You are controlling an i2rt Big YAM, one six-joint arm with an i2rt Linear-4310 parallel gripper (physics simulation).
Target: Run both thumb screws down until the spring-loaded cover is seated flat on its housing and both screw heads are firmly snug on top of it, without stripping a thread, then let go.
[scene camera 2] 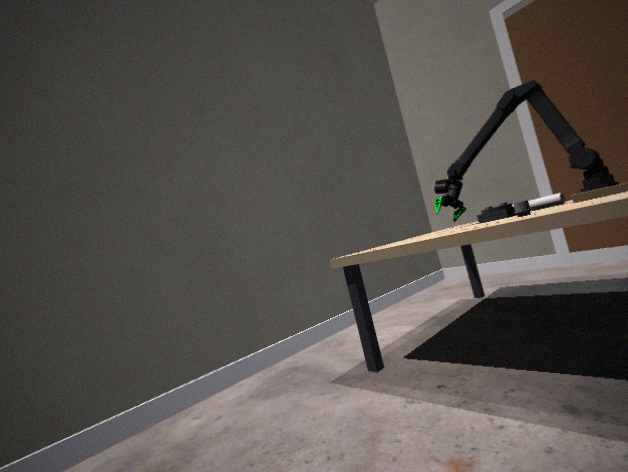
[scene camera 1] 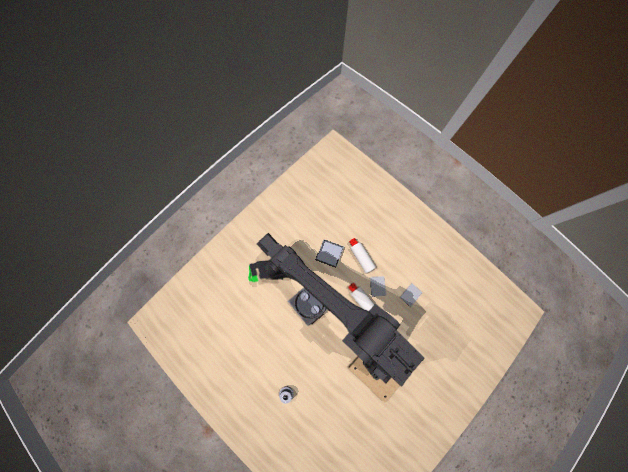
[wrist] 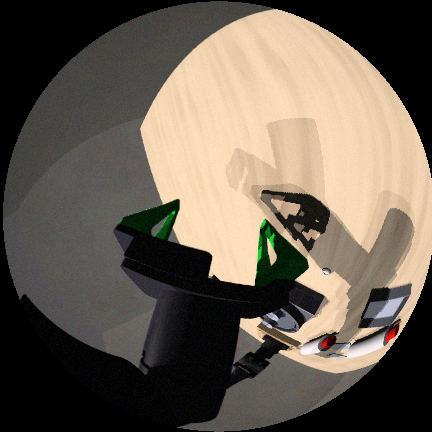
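Seen in the pictures: gripper, between the fingertips: [scene camera 2: 445, 217] [scene camera 1: 260, 278] [wrist: 220, 212]; arm's base, origin of its link: [scene camera 2: 600, 189] [wrist: 275, 341].
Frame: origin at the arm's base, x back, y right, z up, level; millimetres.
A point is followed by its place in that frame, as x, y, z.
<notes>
The dark square housing [scene camera 1: 295, 306] @(-367, -133, 29) [wrist: 311, 299] @(-408, -41, -8) stands on the table beside the forearm. Its round dark cover [scene camera 1: 308, 303] @(-346, -86, 27) carries two grey screw heads [scene camera 1: 304, 296] @(-376, -82, 39) [scene camera 1: 315, 309] @(-312, -78, 40). In the wrist view the gripper partly hides the housing. How high the cover and the screw heads sit cannot be told. My gripper [scene camera 1: 252, 275] @(-537, -180, 38) [scene camera 2: 446, 216] @(-537, -180, 38) [wrist: 220, 212] @(-537, -180, 38) is open and empty, its green fingers spread wide. It hangs tilted above the table, to the upper left of the housing in scene camera 1's view and clear of the screws.
A grey square tray [scene camera 1: 331, 253] @(-453, 114, -25) [wrist: 385, 306], two white bottles with red caps [scene camera 1: 363, 257] @(-356, 199, 23) [scene camera 1: 361, 297] @(-238, 92, 23) and two grey plates [scene camera 1: 377, 286] @(-227, 180, -23) [scene camera 1: 411, 294] @(-113, 273, -23) lie near the arm. A round metal part [scene camera 1: 286, 394] @(-126, -354, 24) stands apart. The table edge [scene camera 2: 406, 248] @(-357, -714, -42) is near the gripper.
</notes>
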